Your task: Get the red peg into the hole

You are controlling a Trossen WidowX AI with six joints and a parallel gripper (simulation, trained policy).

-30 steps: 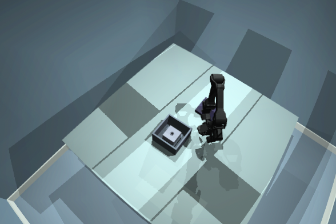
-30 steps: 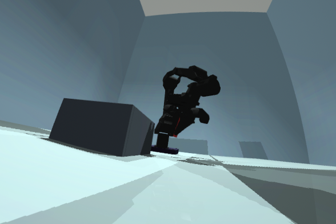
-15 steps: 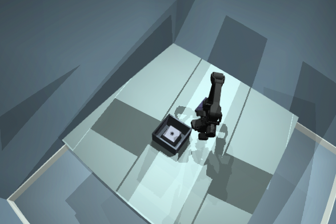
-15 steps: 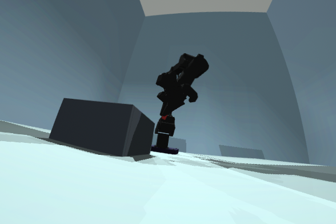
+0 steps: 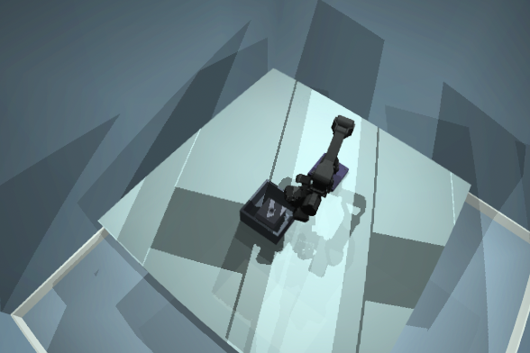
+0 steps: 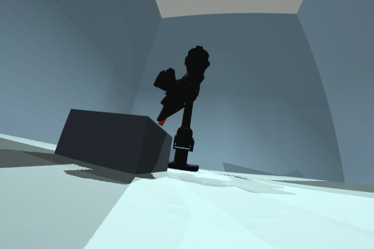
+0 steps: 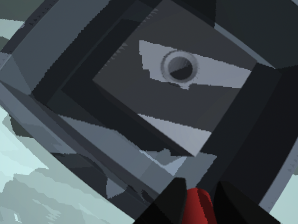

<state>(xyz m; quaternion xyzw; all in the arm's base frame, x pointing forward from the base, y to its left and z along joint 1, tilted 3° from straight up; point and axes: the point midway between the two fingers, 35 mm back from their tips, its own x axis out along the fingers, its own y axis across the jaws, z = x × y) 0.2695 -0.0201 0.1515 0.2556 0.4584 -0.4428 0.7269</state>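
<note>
Right now my gripper tip is 8 cm above the plate, 6 cm to the left of it and 4 cm short of it. The rest, counted from my gripper tip: red peg (3 cm above, 2 cm to the left, 1 cm behind); dark box (10 cm below, 6 cm to the right, 4 cm ahead).
</note>
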